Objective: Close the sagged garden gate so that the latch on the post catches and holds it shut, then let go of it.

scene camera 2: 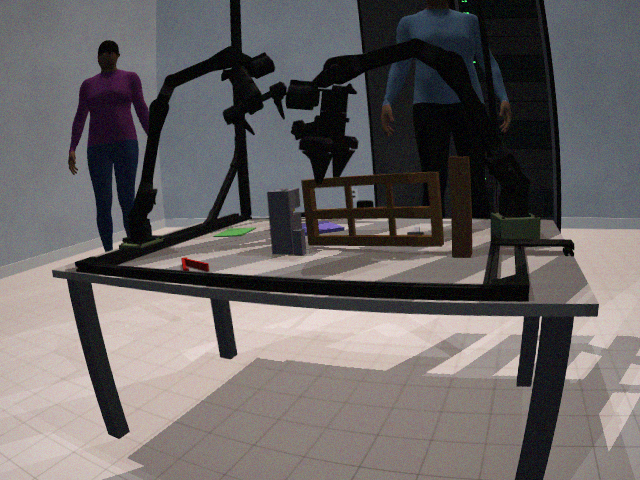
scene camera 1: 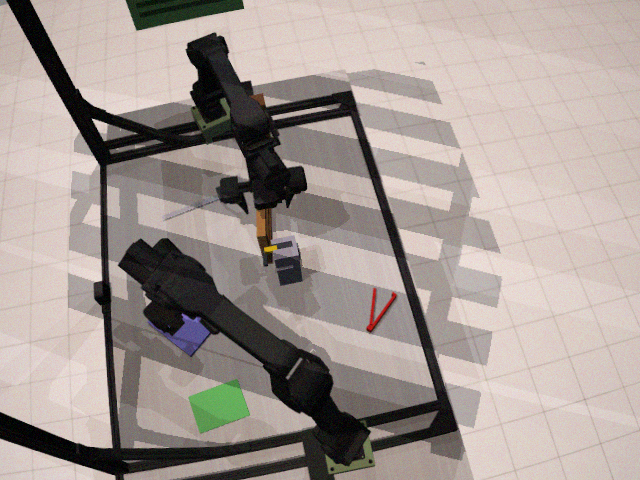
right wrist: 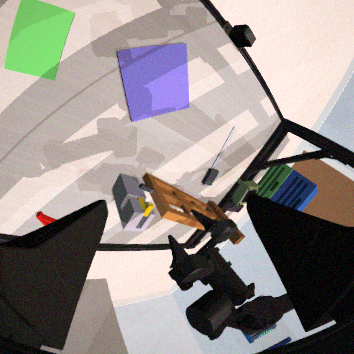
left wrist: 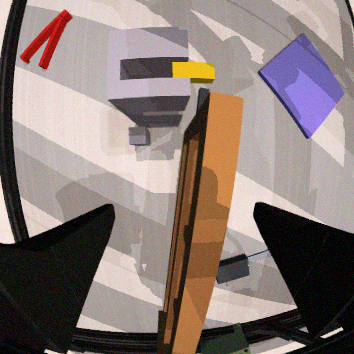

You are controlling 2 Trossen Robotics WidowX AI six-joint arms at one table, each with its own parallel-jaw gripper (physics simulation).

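Where they show: left gripper, between the fingertips: [scene camera 2: 327,181] [scene camera 1: 267,209] [right wrist: 179,222] [left wrist: 185,210]; right gripper, between the fingertips: [scene camera 2: 269,126] [right wrist: 178,204]; left arm's base, origin of its link: [scene camera 2: 514,215] [scene camera 1: 212,111]; right arm's base, origin of its link: [scene camera 2: 141,241] [scene camera 1: 347,446].
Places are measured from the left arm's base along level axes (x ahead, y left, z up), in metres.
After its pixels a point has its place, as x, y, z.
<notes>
The brown gate [scene camera 1: 262,225] {0.461, -0.048, 0.094} [scene camera 2: 370,210] {0.335, 0.018, 0.025} [left wrist: 212,200] {0.429, -0.035, 0.095} stands upright between the brown hinge post [scene camera 2: 461,206] {0.152, 0.108, 0.039} and the grey latch post [scene camera 1: 289,269] {0.551, -0.033, 0.015} [scene camera 2: 281,222] {0.530, 0.001, 0.007} [left wrist: 150,42] {0.538, -0.032, 0.076} [right wrist: 122,192] {0.547, -0.046, 0.000}. A yellow latch [scene camera 1: 270,249] {0.513, -0.056, 0.072} [left wrist: 193,70] {0.511, -0.054, 0.072} sticks out of the latch post's slot toward the gate side. In the left wrist view a dark tab [left wrist: 203,96] {0.505, -0.072, 0.017} at the gate's free end is outside the slot, near the yellow latch. My left gripper [scene camera 1: 267,208] {0.426, -0.019, 0.088} [scene camera 2: 327,178] {0.426, -0.019, 0.088} [left wrist: 185,210] {0.426, -0.019, 0.088} is open, above the gate's top rail, with its fingers on either side. My right gripper [scene camera 2: 268,125] {0.594, -0.231, 0.235} [right wrist: 178,204] {0.594, -0.231, 0.235} is open and high, away from the gate.
A purple square [left wrist: 305,85] {0.504, -0.282, -0.055} [right wrist: 155,82] {0.515, -0.290, -0.055} and a green square [scene camera 1: 219,405] {0.741, -0.315, -0.061} [right wrist: 40,40] {0.735, -0.315, -0.061} lie on the table. A red V-shaped piece [scene camera 1: 381,312] {0.727, 0.113, -0.048} [scene camera 2: 195,264] {0.703, 0.108, -0.055} lies near the black frame [scene camera 1: 391,222] {0.532, 0.260, -0.046}. A dark block with a thin rod [left wrist: 233,269] {0.239, -0.063, -0.045} [right wrist: 210,176] {0.241, -0.066, -0.045} lies beside the gate.
</notes>
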